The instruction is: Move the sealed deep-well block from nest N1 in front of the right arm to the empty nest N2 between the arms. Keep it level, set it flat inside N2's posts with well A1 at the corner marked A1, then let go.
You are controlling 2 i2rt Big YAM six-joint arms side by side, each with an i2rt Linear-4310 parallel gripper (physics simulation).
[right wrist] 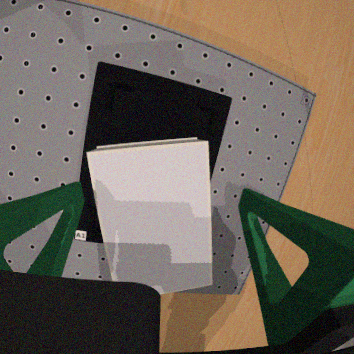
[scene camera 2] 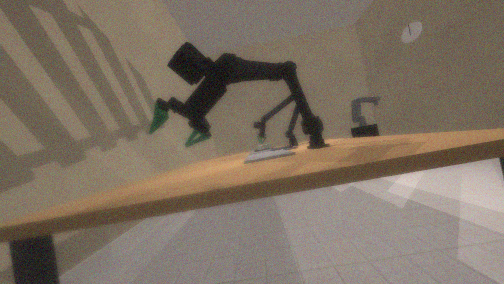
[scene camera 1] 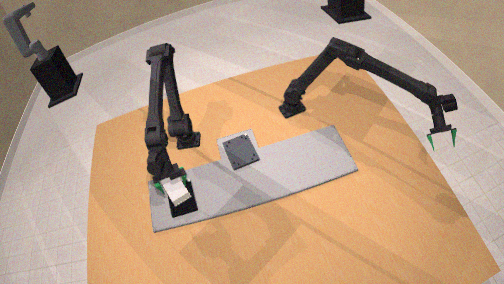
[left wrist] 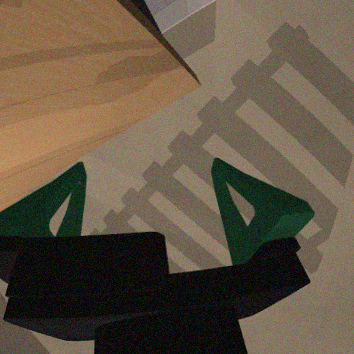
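The white deep-well block lies askew over the black nest N1; it looks turned against the nest's edges and leaves its far part uncovered. Whether it is tilted is hard to tell. A small A1 label shows at one nest corner. My right gripper is open, its green fingers on either side of the block, apart from it in the right wrist view. The dark grey nest N2 is empty, with small posts near its corners. My left gripper is open and empty.
A grey perforated board bears N1 and lies on the orange wooden table. N2 is farther right in scene camera 1. The left gripper hangs far right there, beyond the table's edge in the picture.
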